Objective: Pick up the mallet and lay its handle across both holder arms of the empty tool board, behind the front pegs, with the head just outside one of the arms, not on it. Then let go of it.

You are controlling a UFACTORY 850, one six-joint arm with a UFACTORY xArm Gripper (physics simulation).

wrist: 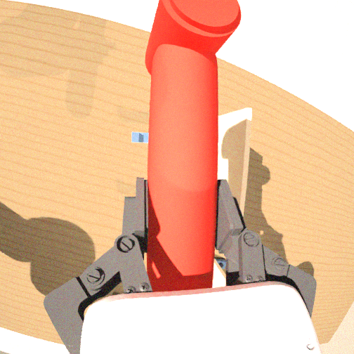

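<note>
The red mallet [184,120] fills the middle of the wrist view, its handle running up and down and its head [202,17] at the top, cut by the frame edge. My gripper [178,191] is shut on the handle, one finger against each side. The tool board [223,170] shows in part to the right of the handle, as a white face and a tan side edge. A small blue end of a holder arm [140,137] shows left of the handle; the handle hides the rest. Whether the handle touches the arms cannot be told.
A small blue part [221,262] shows near the base of the right finger, mostly covered. The round wooden table top [40,165] spreads around, with its curved edge at the upper right. Dark shadows fall on it at the lower left and right of the board.
</note>
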